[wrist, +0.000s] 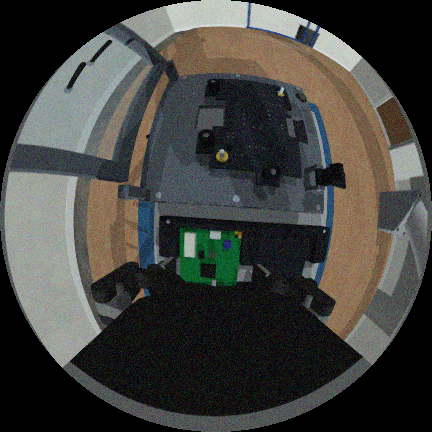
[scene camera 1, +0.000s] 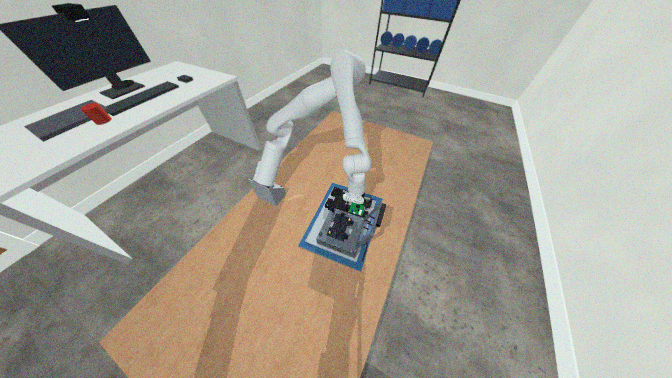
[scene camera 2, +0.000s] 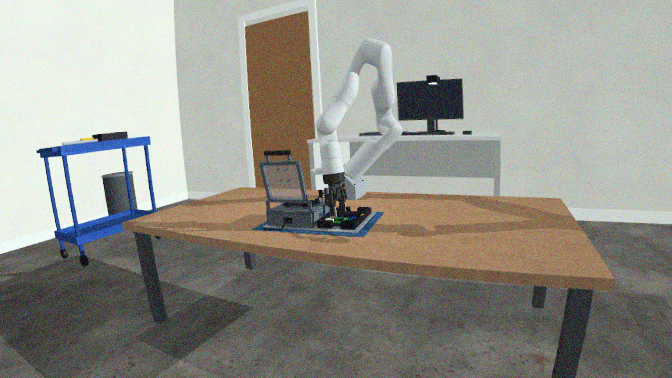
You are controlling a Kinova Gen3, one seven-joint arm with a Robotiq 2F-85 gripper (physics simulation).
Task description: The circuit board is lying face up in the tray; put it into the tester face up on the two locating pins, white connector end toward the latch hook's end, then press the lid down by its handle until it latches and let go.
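Seen in the pictures: gripper, fingertip midpoint: (wrist: 214, 269) (scene camera 1: 356, 205) (scene camera 2: 338, 214); arm's base, link origin: (scene camera 1: 264, 182) (scene camera 2: 350, 173).
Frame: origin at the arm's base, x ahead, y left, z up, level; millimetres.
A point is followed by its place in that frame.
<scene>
The green circuit board (scene camera 1: 357, 209) @(x 473, y 80, z -94 mm) (scene camera 2: 342, 220) @(x 476, y 106, z -92 mm) (wrist: 210, 255) @(x 466, y 76, z -88 mm) lies face up in the black tray (scene camera 2: 364, 220) @(x 425, y 171, z -104 mm) (wrist: 317, 245) @(x 329, y 62, z -84 mm). Its long white connector (wrist: 190, 244) @(x 489, y 63, z -84 mm) is at the left in the wrist view. My gripper (scene camera 2: 337, 212) @(x 461, y 88, z -77 mm) (wrist: 214, 269) @(x 461, y 88, z -77 mm) is open, low over the board, with one fingertip beyond each side; contact cannot be told. The grey tester (scene camera 2: 300, 216) @(x 535, y -24, z -66 mm) (wrist: 175, 185) @(x 497, y 3, z -52 mm) stands beside the tray with its lid (scene camera 2: 285, 182) @(x 553, y -60, z 55 mm) (wrist: 65, 160) raised. The lid handle (scene camera 1: 381, 215) @(x 575, y -79, z 163 mm) (scene camera 2: 277, 152) @(x 582, y -66, z 158 mm) is up. Two locating pins (wrist: 222, 156) @(x 457, y -19, z -39 mm) (wrist: 281, 92) @(x 395, y -110, z -39 mm) stand in the nest. The latch hook (wrist: 332, 175) @(x 375, y -8, z -13 mm) is at the tester's right.
Tray and tester stand on a blue-edged mat (scene camera 1: 330, 259) @(x 434, y -200, z -110 mm) (scene camera 2: 372, 225) @(x 463, y 208, z -110 mm) (wrist: 146, 225) @(x 562, y 50, z -110 mm) on the wooden table (scene camera 1: 280, 310) @(x 328, y -445, z -112 mm) (scene camera 2: 450, 245) @(x 627, y 475, z -112 mm). The raised lid is an obstacle at the left in the wrist view. A grey bracket (scene camera 1: 267, 192) @(x 46, y -46, z -1 mm) (scene camera 2: 356, 188) @(x 63, y 43, z -60 mm) (wrist: 397, 210) @(x 72, y -3, z -43 mm) stands at the table's edge by the arm's base.
</scene>
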